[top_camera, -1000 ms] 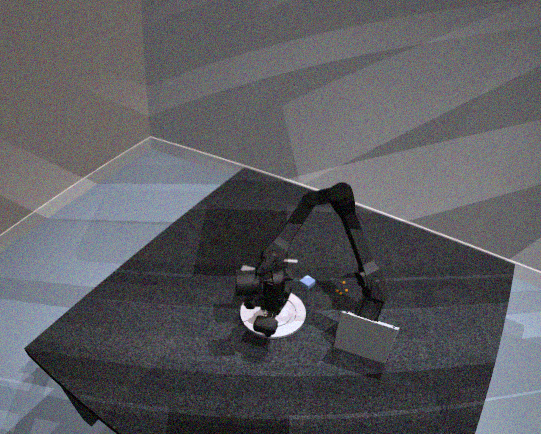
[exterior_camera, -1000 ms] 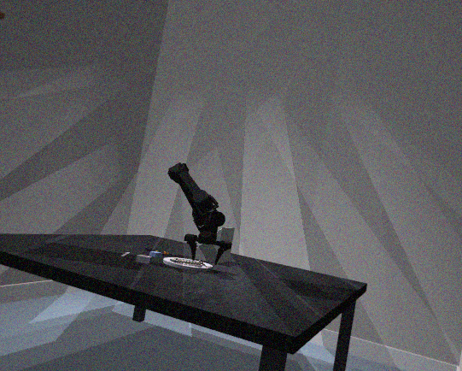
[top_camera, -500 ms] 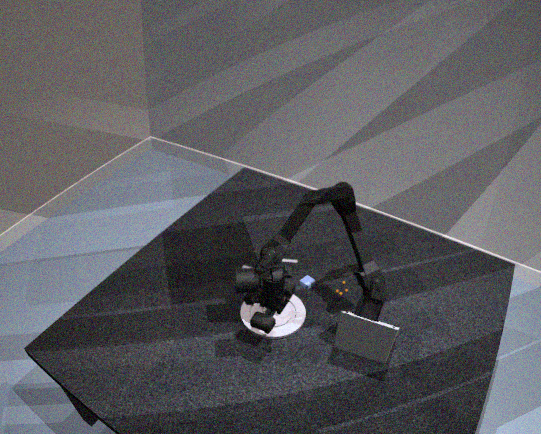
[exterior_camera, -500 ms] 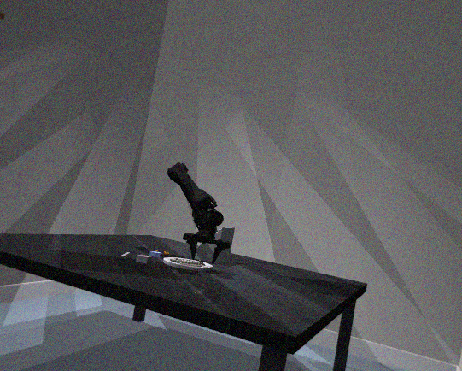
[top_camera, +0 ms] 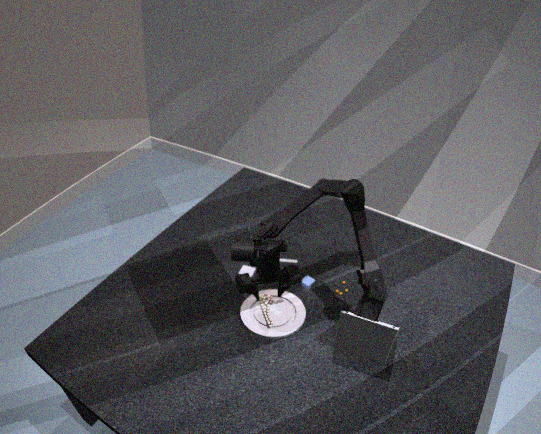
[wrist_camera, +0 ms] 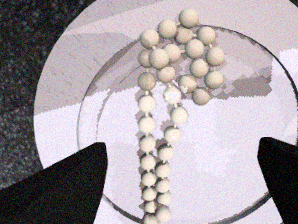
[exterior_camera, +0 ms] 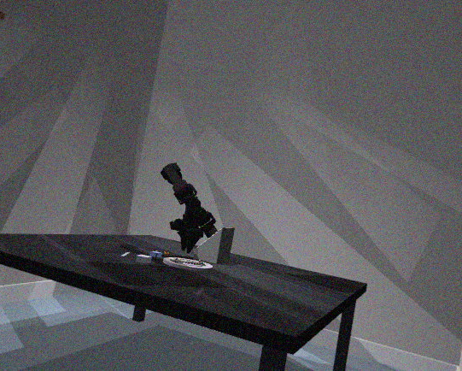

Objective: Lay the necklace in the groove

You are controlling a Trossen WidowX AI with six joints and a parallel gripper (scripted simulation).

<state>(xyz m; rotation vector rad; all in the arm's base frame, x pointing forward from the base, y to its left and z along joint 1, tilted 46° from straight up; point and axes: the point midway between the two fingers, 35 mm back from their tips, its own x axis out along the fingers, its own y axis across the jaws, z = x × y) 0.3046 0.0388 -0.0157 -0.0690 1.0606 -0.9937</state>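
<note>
Right now the round white bead board is 2 cm behind my gripper tip, 1 cm to the left of it and 4 cm below it. From my gripper tip the other things lie so: small white block: 14 cm ahead, 9 cm to the right, 4 cm below; small blue cube: 4 cm behind, 17 cm to the right, 5 cm below; thin white stick: 9 cm ahead, 22 cm to the right, 5 cm below.
</note>
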